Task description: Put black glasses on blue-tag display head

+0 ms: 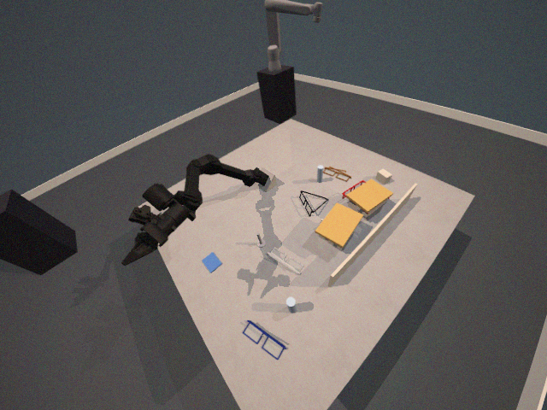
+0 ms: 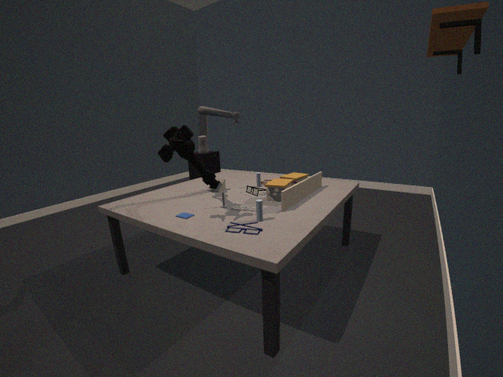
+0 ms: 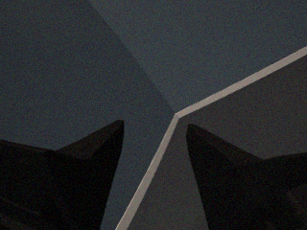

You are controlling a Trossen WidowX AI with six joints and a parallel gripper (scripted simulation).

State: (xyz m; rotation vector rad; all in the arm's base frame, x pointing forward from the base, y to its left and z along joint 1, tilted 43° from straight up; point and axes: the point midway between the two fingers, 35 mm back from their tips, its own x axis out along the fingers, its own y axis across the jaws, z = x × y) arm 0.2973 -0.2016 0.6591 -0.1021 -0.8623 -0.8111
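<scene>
My gripper tip is 370 mm to the right of the grey post, 360 mm above it and 20 mm past it. From my gripper tip the other things lie so: long beige board 730 mm to the left, 330 mm below, 320 mm ahead; then beige block 1080 mm to the left, 360 mm below, 160 mm ahead; then blue tag 390 mm below, 150 mm to the left, 100 mm behind.
</scene>
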